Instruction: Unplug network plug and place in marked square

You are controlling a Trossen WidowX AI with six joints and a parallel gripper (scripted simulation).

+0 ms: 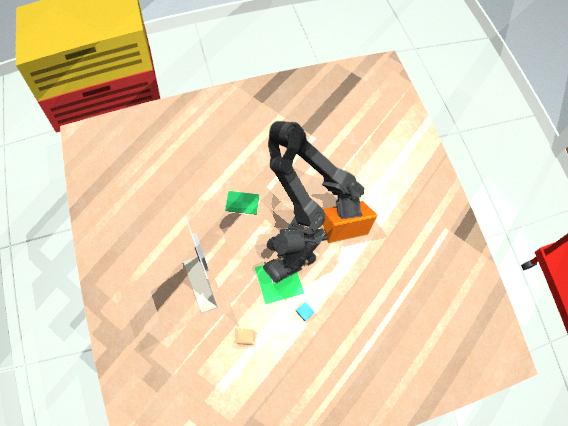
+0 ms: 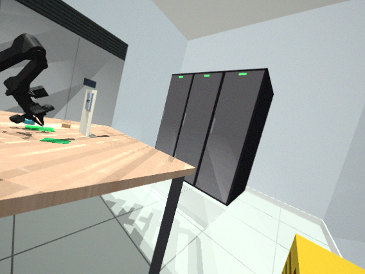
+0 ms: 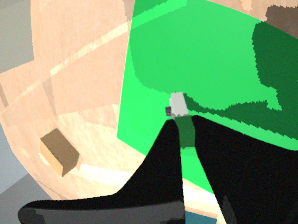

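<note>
Right now the network plug is 1 cm ahead of my gripper tip. The rest, counted from my gripper tip: green marked square (1 cm behind, 2 cm below); cyan block (7 cm behind, 11 cm to the left, 1 cm below); tan block (11 cm ahead, 16 cm to the left, 1 cm below).
</note>
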